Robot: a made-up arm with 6 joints. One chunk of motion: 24 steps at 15 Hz.
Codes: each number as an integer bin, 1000 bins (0 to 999) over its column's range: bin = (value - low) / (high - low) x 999, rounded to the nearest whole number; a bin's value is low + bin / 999 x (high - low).
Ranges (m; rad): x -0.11..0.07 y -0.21..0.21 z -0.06..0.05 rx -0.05..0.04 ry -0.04..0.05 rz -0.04..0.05
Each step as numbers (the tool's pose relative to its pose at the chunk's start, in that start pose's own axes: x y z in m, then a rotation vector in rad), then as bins.
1 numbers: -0.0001 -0.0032 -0.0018 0.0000 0.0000 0.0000
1 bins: 610 492 529 555 444 444
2 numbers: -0.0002 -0.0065 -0.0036 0.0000 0.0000 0.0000
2 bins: 609 484 512 555 444 444
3 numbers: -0.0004 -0.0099 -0.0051 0.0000 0.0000 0.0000
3 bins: 608 476 499 555 444 444
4 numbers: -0.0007 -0.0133 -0.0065 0.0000 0.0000 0.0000
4 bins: 607 468 486 555 444 444
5 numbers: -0.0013 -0.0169 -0.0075 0.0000 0.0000 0.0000
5 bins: 603 459 477 555 444 444
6 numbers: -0.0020 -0.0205 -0.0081 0.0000 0.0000 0.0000
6 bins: 599 451 471 555 444 444
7 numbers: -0.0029 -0.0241 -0.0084 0.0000 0.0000 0.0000
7 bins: 594 442 469 555 444 444
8 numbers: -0.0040 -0.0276 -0.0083 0.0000 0.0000 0.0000
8 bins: 588 434 470 555 444 444
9 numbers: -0.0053 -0.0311 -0.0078 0.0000 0.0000 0.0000
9 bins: 581 426 474 555 444 444
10 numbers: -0.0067 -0.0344 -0.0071 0.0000 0.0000 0.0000
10 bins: 573 418 480 555 444 444
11 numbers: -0.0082 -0.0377 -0.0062 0.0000 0.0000 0.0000
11 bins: 565 410 489 555 444 444
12 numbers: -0.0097 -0.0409 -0.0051 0.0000 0.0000 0.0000
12 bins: 557 402 499 555 444 444
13 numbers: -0.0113 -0.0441 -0.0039 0.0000 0.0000 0.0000
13 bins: 548 395 509 555 444 444
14 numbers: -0.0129 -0.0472 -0.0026 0.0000 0.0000 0.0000
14 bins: 539 387 521 555 444 444
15 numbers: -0.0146 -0.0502 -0.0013 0.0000 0.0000 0.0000
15 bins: 529 380 533 555 444 444
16 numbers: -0.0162 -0.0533 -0.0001 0.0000 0.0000 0.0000
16 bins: 521 373 544 555 444 444
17 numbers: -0.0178 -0.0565 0.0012 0.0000 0.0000 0.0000
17 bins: 512 365 556 555 444 444
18 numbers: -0.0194 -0.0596 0.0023 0.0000 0.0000 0.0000
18 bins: 503 358 566 555 444 444
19 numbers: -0.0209 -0.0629 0.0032 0.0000 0.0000 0.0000
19 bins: 495 350 574 555 444 444
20 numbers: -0.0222 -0.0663 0.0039 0.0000 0.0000 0.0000
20 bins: 487 342 580 555 444 444
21 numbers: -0.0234 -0.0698 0.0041 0.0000 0.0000 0.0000
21 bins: 481 333 582 555 444 444
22 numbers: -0.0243 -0.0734 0.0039 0.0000 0.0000 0.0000
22 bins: 476 325 580 555 444 444
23 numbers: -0.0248 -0.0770 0.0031 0.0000 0.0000 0.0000
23 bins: 473 316 573 555 444 444
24 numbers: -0.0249 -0.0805 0.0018 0.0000 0.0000 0.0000
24 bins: 472 308 561 555 444 444
